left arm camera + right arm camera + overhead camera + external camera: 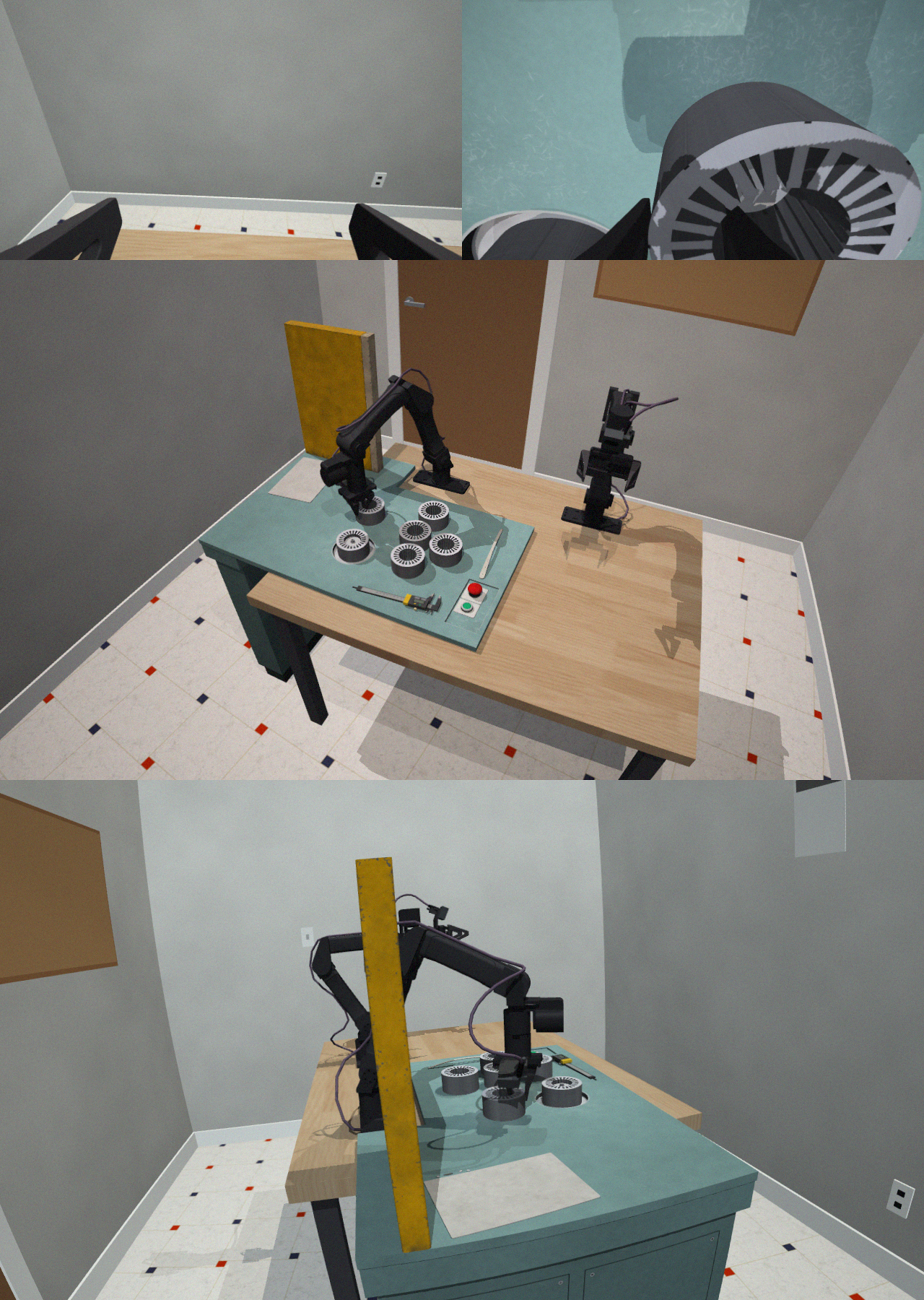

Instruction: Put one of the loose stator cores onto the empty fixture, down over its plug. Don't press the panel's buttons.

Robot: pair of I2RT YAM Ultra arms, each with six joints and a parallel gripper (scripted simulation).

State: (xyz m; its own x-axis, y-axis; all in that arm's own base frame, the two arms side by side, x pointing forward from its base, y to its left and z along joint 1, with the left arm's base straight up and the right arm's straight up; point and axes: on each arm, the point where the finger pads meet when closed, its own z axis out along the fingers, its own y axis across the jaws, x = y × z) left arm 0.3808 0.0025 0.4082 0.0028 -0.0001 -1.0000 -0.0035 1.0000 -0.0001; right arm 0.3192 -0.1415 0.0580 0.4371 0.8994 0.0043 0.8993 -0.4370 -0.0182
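Right now the grey plug is 30 mm behind my right hand, 10 mm to the left of it and 50 mm below it. From my right hand the other things lie so: pale sheet: 130 mm behind, 300 mm to the right, 40 mm below; then round fixture recess: 130 mm ahead, 40 mm to the left, 50 mm below; then red button: 150 mm ahead, 440 mm to the left, 30 mm below.
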